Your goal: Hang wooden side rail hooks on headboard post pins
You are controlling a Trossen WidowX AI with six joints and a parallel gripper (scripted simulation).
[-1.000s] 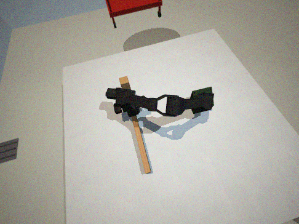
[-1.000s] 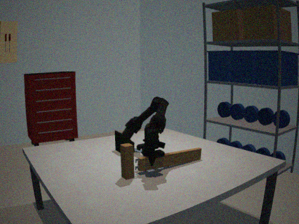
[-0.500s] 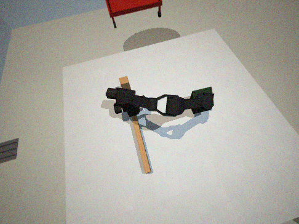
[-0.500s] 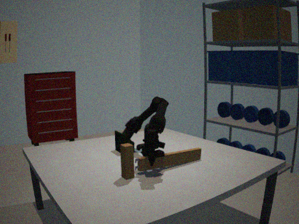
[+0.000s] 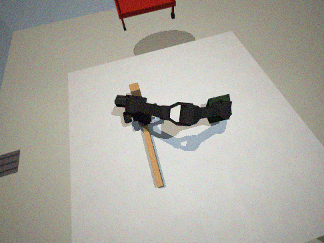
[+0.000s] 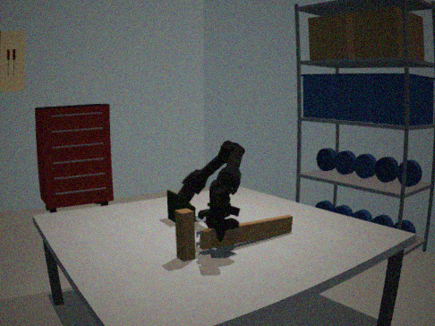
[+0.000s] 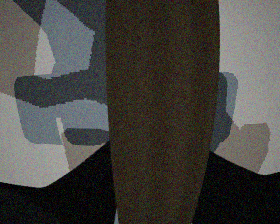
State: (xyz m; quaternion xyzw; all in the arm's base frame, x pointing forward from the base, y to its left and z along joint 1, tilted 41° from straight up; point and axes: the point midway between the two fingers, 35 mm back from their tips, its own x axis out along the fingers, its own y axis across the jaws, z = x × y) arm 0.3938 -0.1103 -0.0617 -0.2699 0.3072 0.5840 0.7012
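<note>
The headboard post lies 20 mm behind my gripper tip, 130 mm to the right of it and 40 mm above it.
</note>
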